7 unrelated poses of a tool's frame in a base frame.
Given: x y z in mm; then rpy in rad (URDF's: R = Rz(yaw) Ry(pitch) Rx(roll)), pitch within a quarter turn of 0, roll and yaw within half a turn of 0.
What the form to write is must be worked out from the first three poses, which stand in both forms.
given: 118, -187, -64, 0.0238, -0.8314, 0.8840
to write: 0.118, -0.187, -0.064, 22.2, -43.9, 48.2
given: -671, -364, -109, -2.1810, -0.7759, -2.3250
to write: -0.671, -0.364, -0.109, 80.6, -113.4, 87.1
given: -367, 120, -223, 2.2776, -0.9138, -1.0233
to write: -0.367, 0.120, -0.223, 85.1, -76.8, 22.7
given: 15, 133, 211, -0.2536, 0.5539, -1.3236
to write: 0.015, 0.133, 0.211, 8.8, 35.8, -69.4
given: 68, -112, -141, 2.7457, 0.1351, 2.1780
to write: 0.068, -0.112, -0.141, 72.7, 143.7, 23.6
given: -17, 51, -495, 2.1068, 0.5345, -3.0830
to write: -0.017, 0.051, -0.495, -24.6, 132.5, 76.8
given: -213, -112, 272, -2.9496, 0.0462, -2.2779
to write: -0.213, -0.112, 0.272, -71.8, 156.8, -13.4
